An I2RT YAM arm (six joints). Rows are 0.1 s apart.
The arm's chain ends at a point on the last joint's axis. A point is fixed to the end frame.
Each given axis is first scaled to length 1.
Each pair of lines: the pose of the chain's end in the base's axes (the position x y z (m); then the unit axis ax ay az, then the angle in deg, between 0 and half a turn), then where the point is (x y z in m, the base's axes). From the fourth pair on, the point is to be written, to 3 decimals.
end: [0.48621 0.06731 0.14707 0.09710 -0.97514 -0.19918 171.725]
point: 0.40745 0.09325 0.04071
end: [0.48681 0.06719 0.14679 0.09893 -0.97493 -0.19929 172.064]
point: 0.40867 0.09306 0.03996
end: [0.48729 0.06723 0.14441 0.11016 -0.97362 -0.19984 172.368]
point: 0.40962 0.09187 0.03694
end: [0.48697 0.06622 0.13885 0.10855 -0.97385 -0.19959 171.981]
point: 0.409 0.091 0.032
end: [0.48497 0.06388 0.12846 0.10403 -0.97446 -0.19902 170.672]
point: 0.404 0.088 0.023
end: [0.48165 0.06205 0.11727 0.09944 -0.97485 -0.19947 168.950]
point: 0.398 0.086 0.015
